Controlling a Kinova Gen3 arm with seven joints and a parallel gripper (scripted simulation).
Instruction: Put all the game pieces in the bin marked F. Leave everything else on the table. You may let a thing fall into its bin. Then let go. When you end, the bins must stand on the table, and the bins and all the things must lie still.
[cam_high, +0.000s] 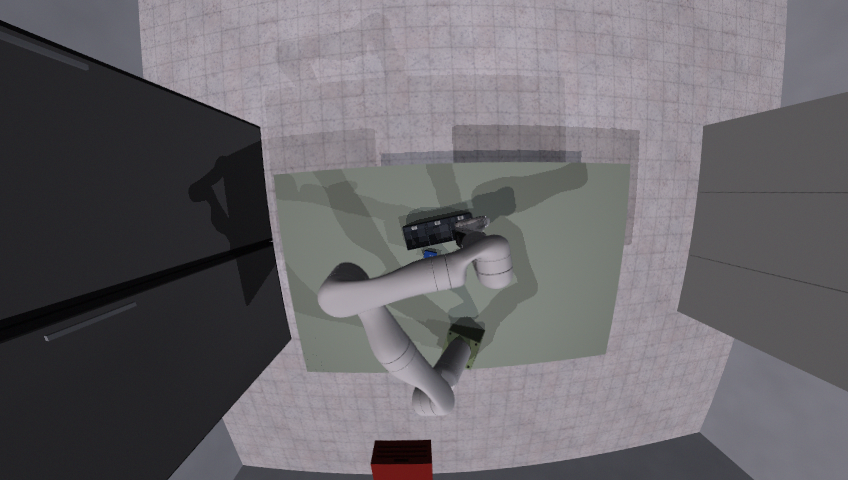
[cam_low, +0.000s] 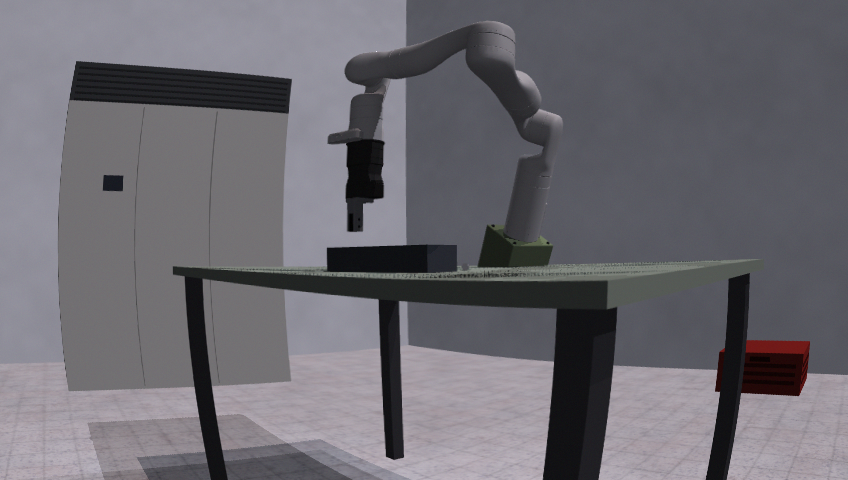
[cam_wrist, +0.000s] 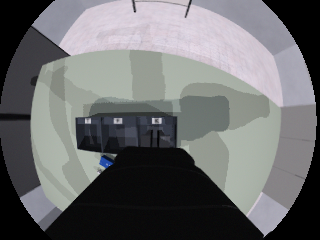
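The black bin row lies 8 cm to the left of my hand, 7 cm below it and 2 cm behind it. The rest, counted from my hand: red piece: 12 cm behind, 9 cm below, 2 cm to the left; then pale tile: 10 cm behind, 9 cm below, 3 cm to the right; then blue piece: 12 cm to the left, 11 cm behind, 9 cm below.
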